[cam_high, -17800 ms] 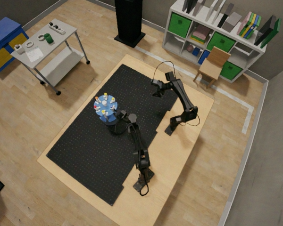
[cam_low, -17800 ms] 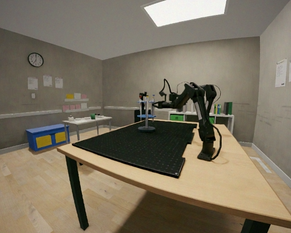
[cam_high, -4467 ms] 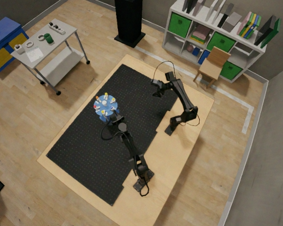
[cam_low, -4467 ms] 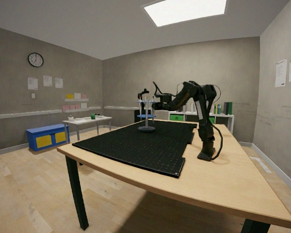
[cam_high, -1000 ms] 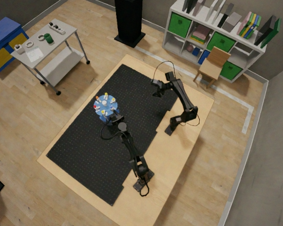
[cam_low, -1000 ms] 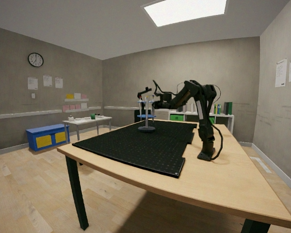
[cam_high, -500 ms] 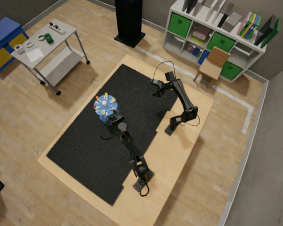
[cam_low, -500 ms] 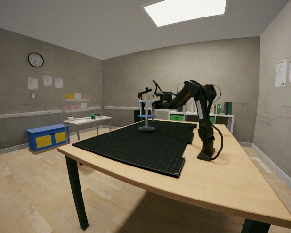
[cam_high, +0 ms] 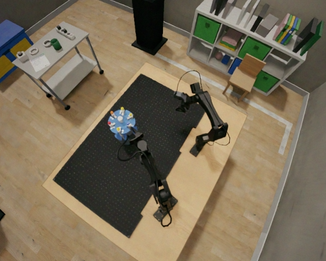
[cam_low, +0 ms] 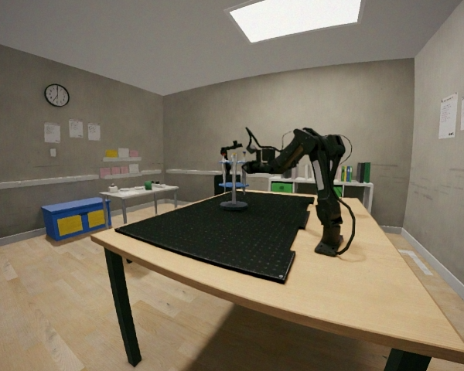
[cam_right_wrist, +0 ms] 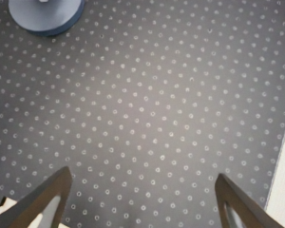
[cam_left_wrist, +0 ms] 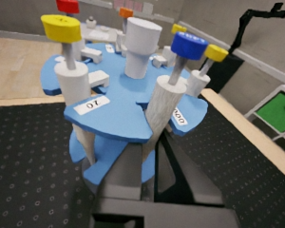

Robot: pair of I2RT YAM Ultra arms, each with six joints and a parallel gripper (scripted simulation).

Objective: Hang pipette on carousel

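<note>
The white hand pipette lies 3 cm below my left hand, 1 cm to the right of it and 1 cm ahead of it.
</note>
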